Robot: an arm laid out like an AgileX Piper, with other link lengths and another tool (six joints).
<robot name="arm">
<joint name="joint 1" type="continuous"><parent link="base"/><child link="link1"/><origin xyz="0 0 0.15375"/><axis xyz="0 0 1"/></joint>
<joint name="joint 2" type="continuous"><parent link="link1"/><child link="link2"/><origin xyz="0 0 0"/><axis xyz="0 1 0"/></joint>
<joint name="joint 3" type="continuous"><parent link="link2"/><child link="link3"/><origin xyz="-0.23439 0 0.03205"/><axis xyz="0 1 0"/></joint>
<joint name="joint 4" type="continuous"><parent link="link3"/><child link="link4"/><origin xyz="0.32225 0 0.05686"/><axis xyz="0.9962 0 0.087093"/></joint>
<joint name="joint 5" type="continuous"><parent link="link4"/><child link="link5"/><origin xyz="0 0 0"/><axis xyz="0 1 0"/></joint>
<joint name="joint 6" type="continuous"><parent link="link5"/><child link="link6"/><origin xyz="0.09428 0 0.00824"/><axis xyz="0.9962 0 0.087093"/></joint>
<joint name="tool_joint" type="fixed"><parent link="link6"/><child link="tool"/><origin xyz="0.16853 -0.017 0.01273" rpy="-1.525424 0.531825 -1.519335"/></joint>
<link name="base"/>
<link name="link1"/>
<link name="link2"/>
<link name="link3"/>
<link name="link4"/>
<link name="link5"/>
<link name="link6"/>
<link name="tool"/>
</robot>
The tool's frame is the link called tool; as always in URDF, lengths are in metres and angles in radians. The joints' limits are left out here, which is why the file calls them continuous.
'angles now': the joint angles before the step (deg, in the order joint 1, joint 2, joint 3, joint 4, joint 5, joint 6). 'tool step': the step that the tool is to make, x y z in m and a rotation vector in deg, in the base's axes. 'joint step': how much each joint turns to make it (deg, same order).
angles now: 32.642 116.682 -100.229 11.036 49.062 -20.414
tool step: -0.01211 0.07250 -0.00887 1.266 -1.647 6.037
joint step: 6.211 8.046 -9.241 0.110 -0.895 -0.019
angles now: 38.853 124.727 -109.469 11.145 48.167 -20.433
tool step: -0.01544 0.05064 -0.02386 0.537 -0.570 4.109
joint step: 4.387 7.181 -6.394 0.121 -1.592 -0.058
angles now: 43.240 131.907 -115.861 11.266 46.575 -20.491
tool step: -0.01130 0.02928 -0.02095 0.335 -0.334 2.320
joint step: 2.563 4.824 -3.689 0.135 -1.623 -0.116
